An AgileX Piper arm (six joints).
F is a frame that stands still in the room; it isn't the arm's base.
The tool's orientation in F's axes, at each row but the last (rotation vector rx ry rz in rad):
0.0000, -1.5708, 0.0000
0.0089, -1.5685, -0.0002
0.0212, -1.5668, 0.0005
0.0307, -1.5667, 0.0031
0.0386, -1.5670, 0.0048
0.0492, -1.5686, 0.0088
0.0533, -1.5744, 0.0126
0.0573, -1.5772, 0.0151
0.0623, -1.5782, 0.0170
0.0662, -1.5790, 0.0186
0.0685, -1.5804, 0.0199
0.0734, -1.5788, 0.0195
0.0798, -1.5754, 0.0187
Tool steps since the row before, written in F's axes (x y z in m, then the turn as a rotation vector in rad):
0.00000, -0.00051, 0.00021, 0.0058, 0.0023, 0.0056
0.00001, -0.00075, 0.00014, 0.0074, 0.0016, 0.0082
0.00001, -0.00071, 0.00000, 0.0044, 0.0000, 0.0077
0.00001, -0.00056, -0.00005, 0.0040, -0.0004, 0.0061
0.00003, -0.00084, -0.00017, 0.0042, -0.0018, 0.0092
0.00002, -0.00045, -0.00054, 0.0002, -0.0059, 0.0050
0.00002, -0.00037, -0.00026, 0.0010, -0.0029, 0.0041
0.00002, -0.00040, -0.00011, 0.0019, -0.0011, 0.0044
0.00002, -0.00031, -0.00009, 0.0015, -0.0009, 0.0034
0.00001, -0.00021, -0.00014, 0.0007, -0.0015, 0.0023
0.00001, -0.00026, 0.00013, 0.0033, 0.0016, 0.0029
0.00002, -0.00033, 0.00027, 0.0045, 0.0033, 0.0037
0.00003, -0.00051, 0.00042, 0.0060, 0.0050, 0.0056
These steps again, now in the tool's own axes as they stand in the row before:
0.00021, -0.00051, 0.00000, 0.0056, 0.0023, -0.0058
0.00014, -0.00075, -0.00001, 0.0082, 0.0016, -0.0074
0.00001, -0.00071, 0.00000, 0.0077, 0.0000, -0.0044
-0.00004, -0.00056, 0.00000, 0.0061, -0.0004, -0.0040
-0.00015, -0.00084, -0.00001, 0.0093, -0.0017, -0.0041
-0.00053, -0.00046, 0.00000, 0.0052, -0.0058, 0.0000
-0.00025, -0.00038, 0.00000, 0.0042, -0.0028, -0.0009
-0.00010, -0.00040, 0.00000, 0.0044, -0.0011, -0.0019
-0.00008, -0.00031, 0.00000, 0.0034, -0.0009, -0.0015
-0.00013, -0.00021, 0.00000, 0.0023, -0.0015, -0.0006
0.00014, -0.00026, 0.00000, 0.0028, 0.0015, -0.0034
0.00028, -0.00032, 0.00000, 0.0035, 0.0032, -0.0047
0.00044, -0.00049, 0.00000, 0.0054, 0.0048, -0.0063

